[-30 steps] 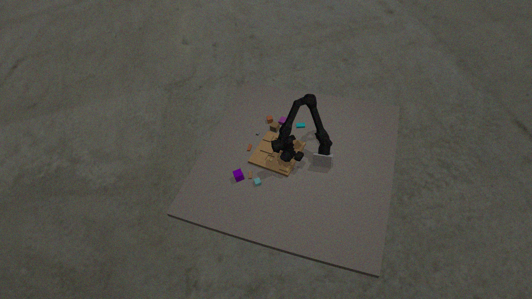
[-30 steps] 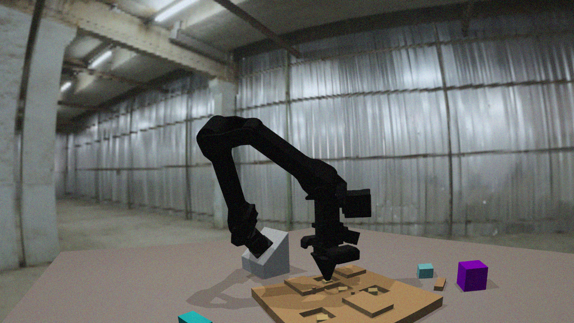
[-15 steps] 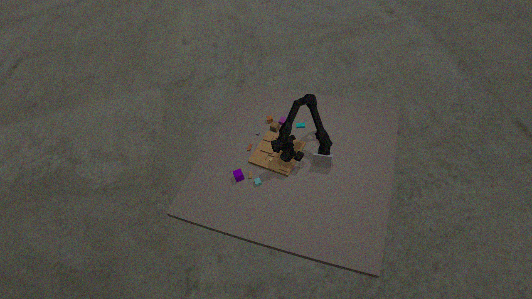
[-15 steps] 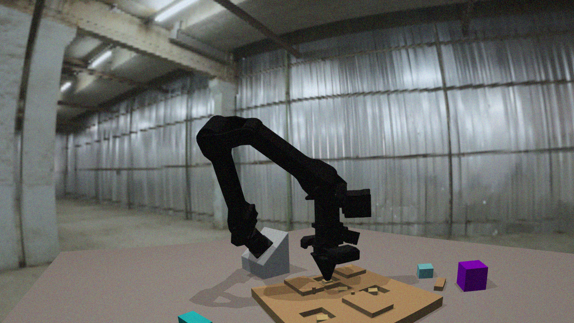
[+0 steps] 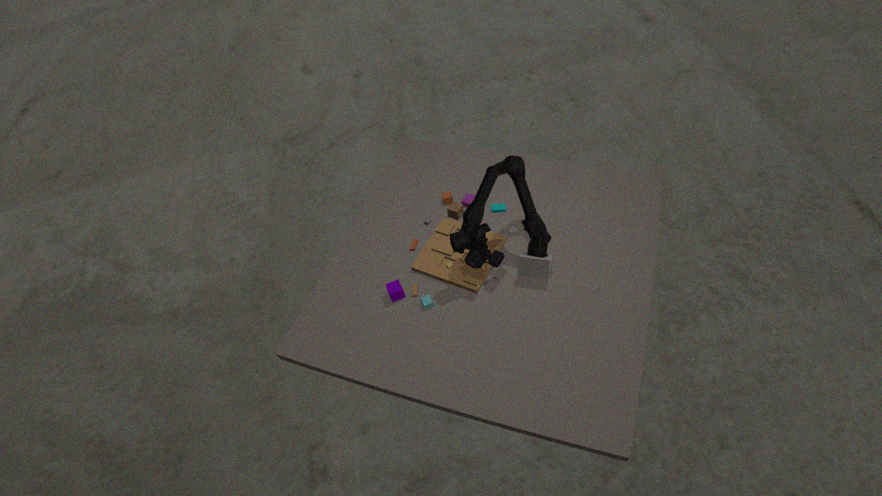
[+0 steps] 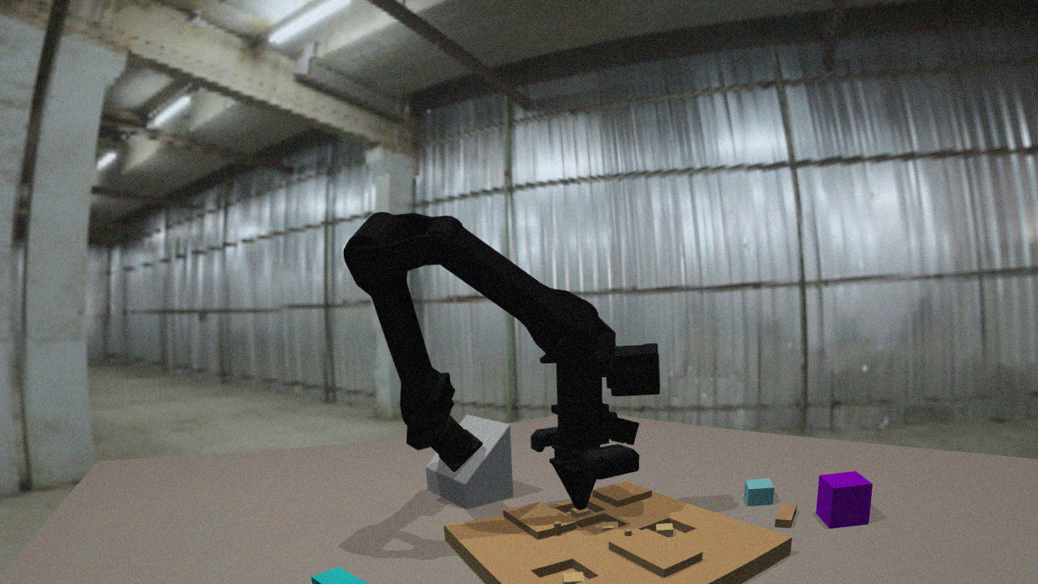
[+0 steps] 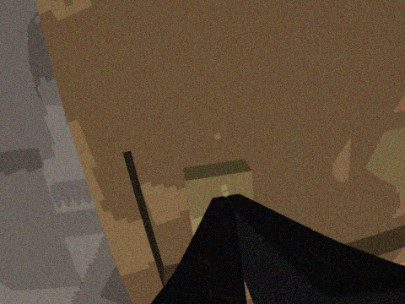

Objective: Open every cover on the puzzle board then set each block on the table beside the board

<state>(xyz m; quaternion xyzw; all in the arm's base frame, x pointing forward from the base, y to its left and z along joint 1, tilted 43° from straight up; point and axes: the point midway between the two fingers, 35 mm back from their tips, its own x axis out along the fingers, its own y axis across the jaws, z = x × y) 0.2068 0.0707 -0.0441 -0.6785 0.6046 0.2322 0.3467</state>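
Now: the light blue block 13 cm ahead of my gripper tip, 23 cm to the left of it and 1 cm below it. The rest, counted from my gripper tip: brown block (22 cm ahead, 24 cm to the right); then teal block (5 cm ahead, 33 cm to the right, 1 cm below); then orange piece (20 cm ahead, 19 cm to the left, 2 cm below).
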